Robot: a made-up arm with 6 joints. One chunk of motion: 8 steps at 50 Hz.
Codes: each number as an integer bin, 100 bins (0 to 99) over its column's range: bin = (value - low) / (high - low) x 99, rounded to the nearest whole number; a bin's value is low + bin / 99 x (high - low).
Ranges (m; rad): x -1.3..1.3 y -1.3..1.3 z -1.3..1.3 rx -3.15..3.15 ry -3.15..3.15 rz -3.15..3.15
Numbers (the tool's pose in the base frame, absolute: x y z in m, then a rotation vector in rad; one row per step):
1: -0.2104 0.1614 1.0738 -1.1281 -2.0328 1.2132
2: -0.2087 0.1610 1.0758 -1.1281 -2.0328 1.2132
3: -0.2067 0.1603 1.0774 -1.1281 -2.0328 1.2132
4: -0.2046 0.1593 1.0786 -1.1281 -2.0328 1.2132
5: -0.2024 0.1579 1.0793 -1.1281 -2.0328 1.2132
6: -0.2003 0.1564 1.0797 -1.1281 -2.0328 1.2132
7: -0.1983 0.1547 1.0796 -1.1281 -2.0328 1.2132
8: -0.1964 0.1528 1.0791 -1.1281 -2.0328 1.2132
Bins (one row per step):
1: 41 56 90 32 18 69
2: 42 56 90 32 18 69
3: 42 56 91 32 18 69
4: 42 56 91 32 18 69
5: 42 56 91 32 18 69
6: 42 55 91 32 18 69
7: 42 55 91 32 18 69
8: 42 55 91 32 18 69

